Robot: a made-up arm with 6 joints.
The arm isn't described. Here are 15 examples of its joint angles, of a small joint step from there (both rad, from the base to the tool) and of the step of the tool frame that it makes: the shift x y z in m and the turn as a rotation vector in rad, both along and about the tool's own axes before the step.
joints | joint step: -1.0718 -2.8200 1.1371 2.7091 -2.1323 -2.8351 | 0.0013 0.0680 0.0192 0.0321 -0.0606 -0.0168
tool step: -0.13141 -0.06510 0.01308 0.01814 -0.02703 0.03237
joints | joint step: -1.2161 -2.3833 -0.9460 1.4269 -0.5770 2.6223 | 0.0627 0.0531 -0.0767 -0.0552 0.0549 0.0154
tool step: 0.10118 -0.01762 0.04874 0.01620 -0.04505 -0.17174
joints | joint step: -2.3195 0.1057 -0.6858 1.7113 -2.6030 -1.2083 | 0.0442 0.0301 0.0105 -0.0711 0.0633 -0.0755
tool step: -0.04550 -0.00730 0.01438 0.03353 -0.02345 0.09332
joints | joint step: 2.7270 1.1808 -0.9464 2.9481 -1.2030 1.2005 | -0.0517 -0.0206 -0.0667 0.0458 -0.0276 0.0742
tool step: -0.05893 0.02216 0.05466 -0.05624 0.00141 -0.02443
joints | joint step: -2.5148 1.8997 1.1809 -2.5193 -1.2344 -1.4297 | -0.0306 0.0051 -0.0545 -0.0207 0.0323 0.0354
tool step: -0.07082 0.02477 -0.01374 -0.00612 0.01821 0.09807
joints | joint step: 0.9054 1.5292 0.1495 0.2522 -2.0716 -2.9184 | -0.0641 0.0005 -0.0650 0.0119 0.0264 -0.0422
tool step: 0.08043 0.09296 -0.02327 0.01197 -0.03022 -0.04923
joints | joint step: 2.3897 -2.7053 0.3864 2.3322 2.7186 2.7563 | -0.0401 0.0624 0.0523 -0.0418 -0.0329 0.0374
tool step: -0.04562 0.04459 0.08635 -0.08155 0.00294 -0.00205
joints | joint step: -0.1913 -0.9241 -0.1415 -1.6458 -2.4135 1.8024 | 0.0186 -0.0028 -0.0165 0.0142 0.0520 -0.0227
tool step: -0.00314 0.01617 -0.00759 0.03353 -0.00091 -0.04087
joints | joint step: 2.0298 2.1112 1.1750 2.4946 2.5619 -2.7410 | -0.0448 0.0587 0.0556 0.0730 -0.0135 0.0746
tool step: -0.01342 -0.12261 -0.00425 -0.03088 -0.02333 -0.01185
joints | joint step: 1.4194 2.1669 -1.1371 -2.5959 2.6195 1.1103 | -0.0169 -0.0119 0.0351 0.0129 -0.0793 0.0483
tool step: -0.00082 -0.00450 0.02239 -0.02979 0.05476 0.11580
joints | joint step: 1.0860 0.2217 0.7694 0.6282 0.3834 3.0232 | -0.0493 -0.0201 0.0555 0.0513 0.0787 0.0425
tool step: -0.01732 0.07868 -0.07550 -0.14636 0.11697 0.02830
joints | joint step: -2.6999 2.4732 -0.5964 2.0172 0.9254 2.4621 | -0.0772 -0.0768 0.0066 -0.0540 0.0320 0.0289
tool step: -0.09111 -0.05458 -0.05426 -0.07877 0.12390 0.04763
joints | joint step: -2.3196 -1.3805 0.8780 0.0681 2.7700 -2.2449 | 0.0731 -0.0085 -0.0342 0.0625 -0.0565 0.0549
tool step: 0.00989 0.11332 0.09397 -0.06658 -0.01895 -0.09420
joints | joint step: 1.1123 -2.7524 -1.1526 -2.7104 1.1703 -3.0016 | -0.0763 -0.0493 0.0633 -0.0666 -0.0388 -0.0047
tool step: -0.04594 0.03450 -0.00468 0.03515 -0.14037 -0.04372
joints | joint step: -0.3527 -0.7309 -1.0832 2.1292 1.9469 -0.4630 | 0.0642 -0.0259 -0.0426 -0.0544 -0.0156 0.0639
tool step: 0.01217 0.05260 -0.00716 -0.09027 -0.05054 -0.00299
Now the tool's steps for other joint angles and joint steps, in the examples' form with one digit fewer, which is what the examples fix.
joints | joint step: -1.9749 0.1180 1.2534 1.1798 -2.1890 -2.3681 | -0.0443 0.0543 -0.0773 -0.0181 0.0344 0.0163
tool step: 0.0570 -0.0552 -0.1751 -0.0976 -0.0830 0.0318
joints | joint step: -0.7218 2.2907 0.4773 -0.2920 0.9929 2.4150 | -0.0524 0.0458 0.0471 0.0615 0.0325 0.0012
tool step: 0.0209 0.0818 0.0103 0.0037 0.0124 -0.0319
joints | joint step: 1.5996 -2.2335 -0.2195 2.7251 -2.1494 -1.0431 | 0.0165 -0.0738 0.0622 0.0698 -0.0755 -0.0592
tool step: 0.1310 -0.0580 -0.0226 0.1262 0.0801 -0.1896
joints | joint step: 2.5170 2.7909 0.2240 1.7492 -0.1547 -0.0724 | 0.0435 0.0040 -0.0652 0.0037 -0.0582 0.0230
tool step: 0.0169 0.0602 0.0045 -0.0623 0.0865 0.0636
